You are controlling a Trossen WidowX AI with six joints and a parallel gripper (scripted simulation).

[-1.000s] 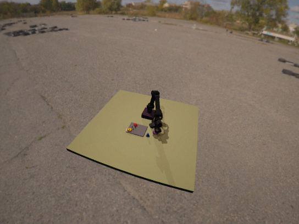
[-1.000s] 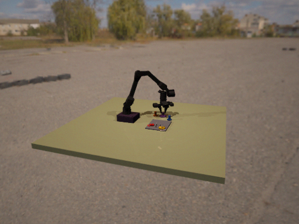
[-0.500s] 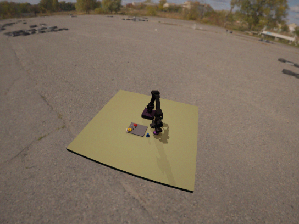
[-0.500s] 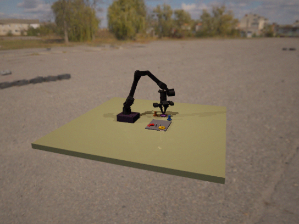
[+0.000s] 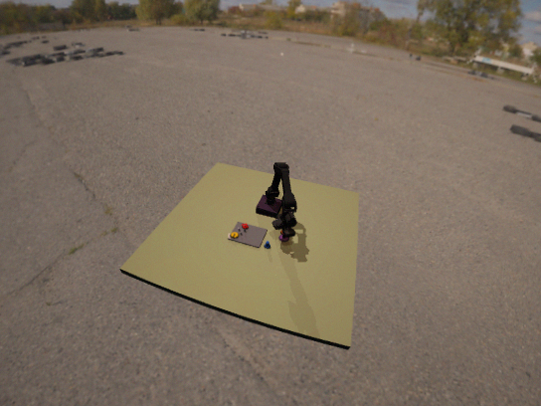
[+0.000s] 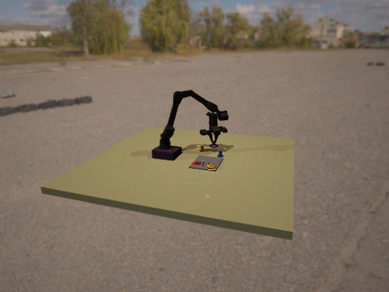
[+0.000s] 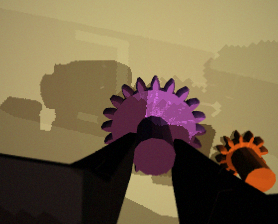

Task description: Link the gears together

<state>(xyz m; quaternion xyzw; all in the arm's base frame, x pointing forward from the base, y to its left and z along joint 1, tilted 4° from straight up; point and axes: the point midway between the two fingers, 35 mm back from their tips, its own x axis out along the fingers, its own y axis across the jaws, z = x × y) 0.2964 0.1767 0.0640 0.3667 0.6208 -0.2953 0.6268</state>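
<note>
My gripper tip is 30 mm past the red gear, 270 mm to the left of it and 50 mm above it. Also, from my gripper tip: blue gear: 70 mm ahead, 80 mm to the right, 50 mm below; then purple gear: 10 mm below; then orange gear: 80 mm behind, 20 mm to the right, 50 mm below.
</note>
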